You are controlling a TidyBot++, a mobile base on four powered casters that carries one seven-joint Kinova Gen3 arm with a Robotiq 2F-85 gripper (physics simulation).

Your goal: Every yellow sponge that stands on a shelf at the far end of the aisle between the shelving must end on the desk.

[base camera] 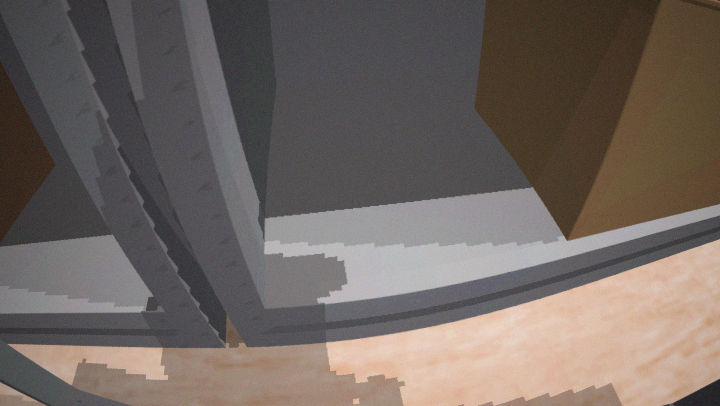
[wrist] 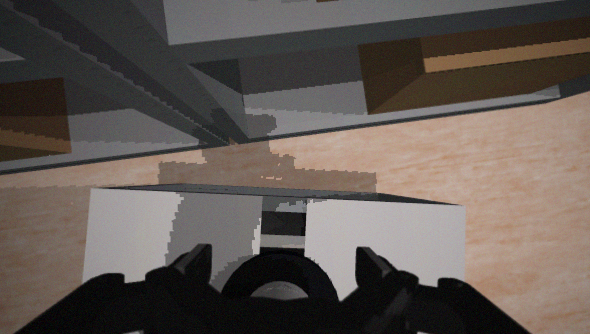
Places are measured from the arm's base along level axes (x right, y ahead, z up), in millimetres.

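Pixels of known places: gripper, fingertip midpoint: [wrist: 284,261].
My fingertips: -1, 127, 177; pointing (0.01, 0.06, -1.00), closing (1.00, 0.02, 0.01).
Observation:
Ahead of a thing's pixels: the offset from my fingertips to its top centre, as dx, dy, dz. "*": to the spot under its first point. Level surfaces: height alone.
My gripper [wrist: 284,261] is open, with its two black fingers apart above the white top of my own base in the wrist view. No sponge shows between the fingers. No yellow sponge and no desk show in either view. The grey shelving @[* +75, +178, -530] [base camera: 453,302] [wrist: 320,132] stands close in front of my base, with its bottom shelf near the floor. Two uprights stand side by side with a narrow gap between them, left of the middle in both views.
A brown box @[* +243, +230, -350] [base camera: 640,126] [wrist: 395,80] stands on the bottom shelf to the right of the uprights. Another brown box @[* -561, +313, -427] [base camera: 20,151] [wrist: 35,115] stands to their left. The wooden floor @[dz -573] [base camera: 554,332] [wrist: 520,150] runs along the shelving's foot, with shadows on it.

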